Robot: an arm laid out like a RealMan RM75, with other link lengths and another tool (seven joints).
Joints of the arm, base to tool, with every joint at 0 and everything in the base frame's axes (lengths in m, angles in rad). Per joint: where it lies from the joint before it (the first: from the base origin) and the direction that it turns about. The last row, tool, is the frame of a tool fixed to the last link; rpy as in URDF.
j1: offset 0 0 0.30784 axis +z
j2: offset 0 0 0 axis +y
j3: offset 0 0 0.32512 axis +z
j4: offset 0 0 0 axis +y
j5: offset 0 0 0.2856 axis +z
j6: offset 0 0 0 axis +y
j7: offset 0 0 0.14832 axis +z
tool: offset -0.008 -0.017 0.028 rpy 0 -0.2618 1.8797
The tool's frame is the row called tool.
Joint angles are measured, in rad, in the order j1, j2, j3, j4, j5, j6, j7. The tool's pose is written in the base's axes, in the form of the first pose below.
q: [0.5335 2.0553 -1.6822 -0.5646 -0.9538 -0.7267 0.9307]
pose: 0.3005 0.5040 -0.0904 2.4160 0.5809 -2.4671
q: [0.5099 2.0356 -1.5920 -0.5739 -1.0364 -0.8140 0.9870]
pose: 0.3130 0.5028 -0.0668 2.3949 0.5444 -2.4858
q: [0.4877 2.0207 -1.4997 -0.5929 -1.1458 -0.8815 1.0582]
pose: 0.3259 0.5010 -0.0456 2.3957 0.5228 -2.5016
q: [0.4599 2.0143 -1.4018 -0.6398 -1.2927 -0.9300 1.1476]
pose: 0.3379 0.4987 -0.0255 2.4148 0.5223 -2.5143
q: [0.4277 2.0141 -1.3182 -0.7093 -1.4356 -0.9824 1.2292]
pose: 0.3452 0.4940 -0.0068 2.4438 0.5300 -2.5068
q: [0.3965 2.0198 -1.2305 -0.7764 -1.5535 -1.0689 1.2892]
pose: 0.3494 0.4847 0.0113 2.4682 0.5182 -2.4884
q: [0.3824 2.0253 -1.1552 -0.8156 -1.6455 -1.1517 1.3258]
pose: 0.3534 0.4762 0.0237 2.4995 0.5033 -2.4671
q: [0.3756 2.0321 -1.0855 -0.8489 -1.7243 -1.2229 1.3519]
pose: 0.3565 0.4695 0.0349 2.5259 0.4943 -2.4504
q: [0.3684 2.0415 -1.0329 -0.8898 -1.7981 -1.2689 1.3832]
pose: 0.3592 0.4646 0.0440 2.5527 0.4995 -2.4442
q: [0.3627 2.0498 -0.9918 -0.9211 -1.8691 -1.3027 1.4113]
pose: 0.3644 0.4595 0.0498 2.5872 0.5086 -2.4436
